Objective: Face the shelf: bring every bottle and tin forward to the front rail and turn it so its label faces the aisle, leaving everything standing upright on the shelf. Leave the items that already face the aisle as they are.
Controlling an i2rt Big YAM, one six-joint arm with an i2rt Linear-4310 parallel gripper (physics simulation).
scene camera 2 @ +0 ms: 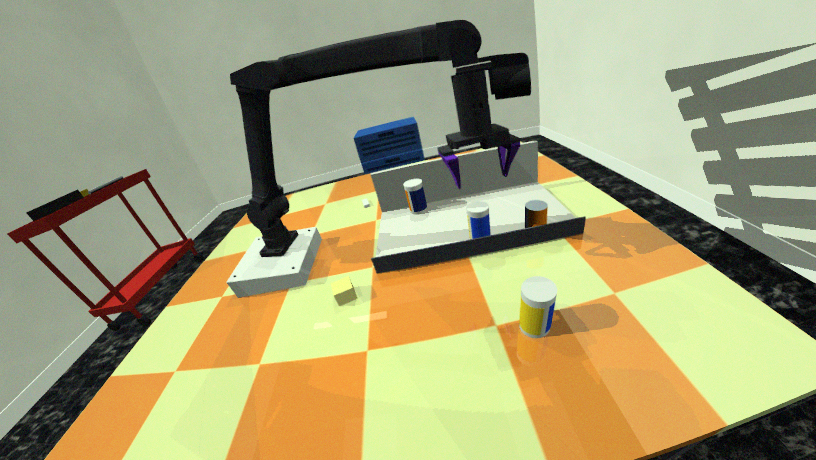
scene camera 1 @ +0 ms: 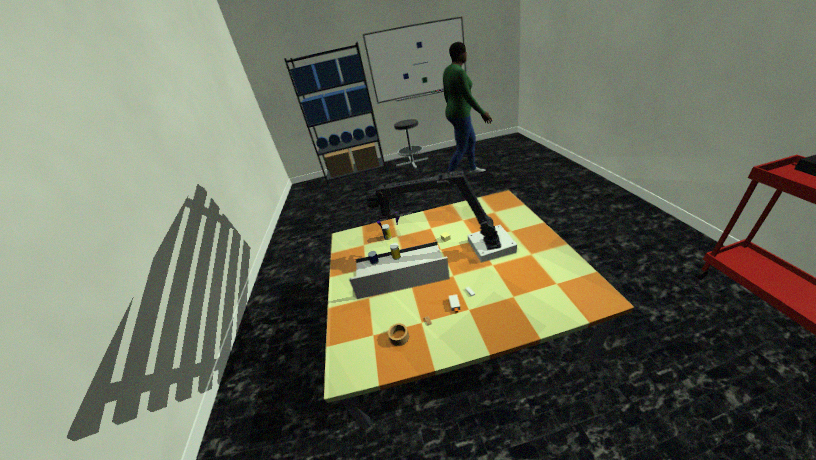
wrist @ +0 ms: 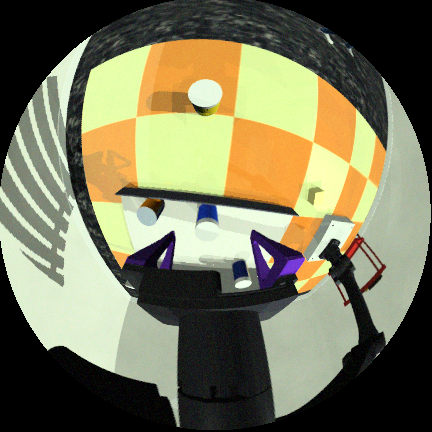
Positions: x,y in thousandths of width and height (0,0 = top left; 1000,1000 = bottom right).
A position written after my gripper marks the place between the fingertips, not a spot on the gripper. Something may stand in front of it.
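Observation:
Gripper (scene camera 2: 591,395), visible also at (wrist: 492,543): my gripper is open and holds nothing. A dark front rail (wrist: 295,443) is present too.

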